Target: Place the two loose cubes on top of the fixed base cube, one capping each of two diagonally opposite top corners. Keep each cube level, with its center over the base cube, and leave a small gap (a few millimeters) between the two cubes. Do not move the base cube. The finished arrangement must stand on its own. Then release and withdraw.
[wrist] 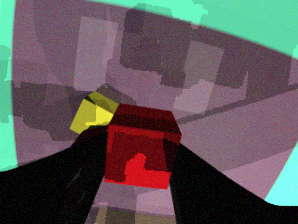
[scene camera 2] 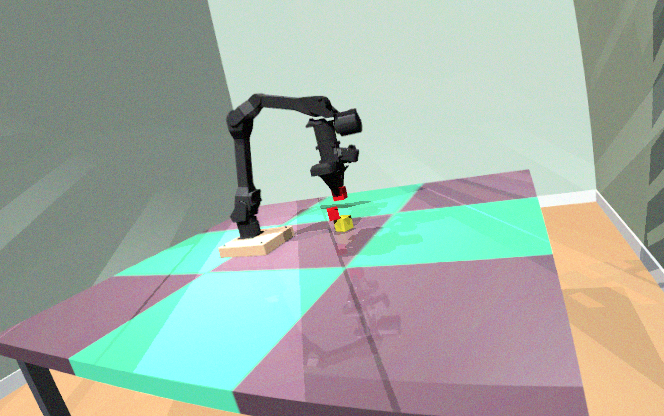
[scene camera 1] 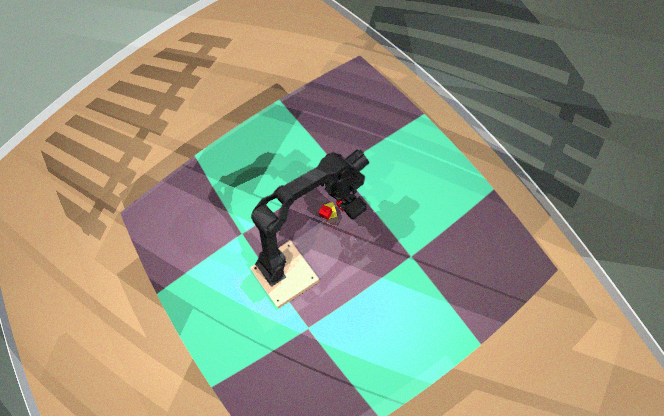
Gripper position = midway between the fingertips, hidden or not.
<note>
My gripper (scene camera 2: 339, 193) holds a red cube (wrist: 142, 143). Also in view: a yellow cube (wrist: 95, 111).
My gripper is seen too in the wrist view (wrist: 141, 144) and in scene camera 1 (scene camera 1: 343, 203).
</note>
